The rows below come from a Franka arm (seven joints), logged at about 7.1 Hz.
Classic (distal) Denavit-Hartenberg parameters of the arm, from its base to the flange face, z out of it. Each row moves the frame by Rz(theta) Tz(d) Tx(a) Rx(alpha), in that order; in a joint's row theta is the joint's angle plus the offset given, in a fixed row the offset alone. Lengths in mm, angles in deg.
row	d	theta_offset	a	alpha
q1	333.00	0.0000	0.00	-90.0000
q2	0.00	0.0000	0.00	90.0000
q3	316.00	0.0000	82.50	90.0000
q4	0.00	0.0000	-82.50	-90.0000
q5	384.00	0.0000	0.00	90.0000
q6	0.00	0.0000	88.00	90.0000
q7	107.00	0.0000	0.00	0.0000
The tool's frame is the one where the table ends.
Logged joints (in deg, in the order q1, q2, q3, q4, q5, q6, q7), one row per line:
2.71, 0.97, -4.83, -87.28, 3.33, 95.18, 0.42
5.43, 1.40, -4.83, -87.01, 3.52, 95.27, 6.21
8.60, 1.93, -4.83, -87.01, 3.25, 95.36, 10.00
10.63, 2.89, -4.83, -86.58, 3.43, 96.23, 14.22
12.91, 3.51, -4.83, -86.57, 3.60, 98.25, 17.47
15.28, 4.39, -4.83, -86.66, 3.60, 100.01, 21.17
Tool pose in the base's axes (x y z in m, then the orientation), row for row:
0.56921, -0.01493, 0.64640, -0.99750, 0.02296, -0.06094, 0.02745
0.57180, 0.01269, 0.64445, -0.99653, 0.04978, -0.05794, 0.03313
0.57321, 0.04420, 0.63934, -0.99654, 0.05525, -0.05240, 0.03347
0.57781, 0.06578, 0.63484, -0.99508, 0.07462, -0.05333, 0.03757
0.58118, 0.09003, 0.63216, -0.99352, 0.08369, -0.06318, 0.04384
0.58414, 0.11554, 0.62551, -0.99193, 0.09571, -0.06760, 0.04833
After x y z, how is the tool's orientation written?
As a quaternion, x y z w.
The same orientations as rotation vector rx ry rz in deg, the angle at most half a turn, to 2 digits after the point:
-176.48, 4.06, -10.78
-175.69, 8.78, -10.21
-175.65, 9.74, -9.24
-174.95, 13.12, -9.38
-174.01, 14.66, -11.07
-173.25, 16.72, -11.81

